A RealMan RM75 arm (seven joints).
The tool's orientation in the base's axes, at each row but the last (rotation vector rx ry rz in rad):
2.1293, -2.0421, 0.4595
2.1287, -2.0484, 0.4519
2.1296, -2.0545, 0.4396
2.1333, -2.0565, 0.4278
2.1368, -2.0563, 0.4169
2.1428, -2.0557, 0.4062
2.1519, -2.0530, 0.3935
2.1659, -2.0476, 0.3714
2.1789, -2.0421, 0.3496
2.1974, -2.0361, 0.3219
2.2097, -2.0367, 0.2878
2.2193, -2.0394, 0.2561
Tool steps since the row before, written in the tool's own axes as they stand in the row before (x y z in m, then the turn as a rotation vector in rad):
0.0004, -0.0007, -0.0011, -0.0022, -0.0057, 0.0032
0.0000, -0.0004, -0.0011, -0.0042, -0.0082, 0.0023
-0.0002, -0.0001, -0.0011, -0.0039, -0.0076, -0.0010
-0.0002, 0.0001, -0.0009, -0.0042, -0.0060, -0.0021
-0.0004, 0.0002, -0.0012, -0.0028, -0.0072, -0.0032
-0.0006, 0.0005, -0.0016, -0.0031, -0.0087, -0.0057
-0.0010, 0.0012, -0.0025, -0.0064, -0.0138, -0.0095
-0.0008, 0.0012, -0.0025, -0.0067, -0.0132, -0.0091
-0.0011, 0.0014, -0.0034, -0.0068, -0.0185, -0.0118
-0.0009, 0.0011, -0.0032, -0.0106, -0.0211, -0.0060
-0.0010, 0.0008, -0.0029, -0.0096, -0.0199, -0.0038
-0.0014, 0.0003, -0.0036, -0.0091, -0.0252, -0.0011
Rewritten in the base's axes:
0.0006, 0.0000, 0.0012, 0.0060, 0.0014, -0.0032
0.0003, 0.0004, 0.0011, 0.0083, 0.0037, -0.0027
0.0000, 0.0005, 0.0010, 0.0074, 0.0044, 0.0005
-0.0002, 0.0005, 0.0008, 0.0057, 0.0049, 0.0013
-0.0003, 0.0007, 0.0010, 0.0068, 0.0040, 0.0028
-0.0007, 0.0010, 0.0013, 0.0080, 0.0051, 0.0052
-0.0015, 0.0016, 0.0020, 0.0127, 0.0096, 0.0083
-0.0014, 0.0014, 0.0021, 0.0121, 0.0097, 0.0078
-0.0017, 0.0018, 0.0029, 0.0171, 0.0109, 0.0107
-0.0014, 0.0015, 0.0028, 0.0199, 0.0134, 0.0043
-0.0010, 0.0015, 0.0026, 0.0189, 0.0119, 0.0023
-0.0006, 0.0021, 0.0032, 0.0243, 0.0113, 0.0000

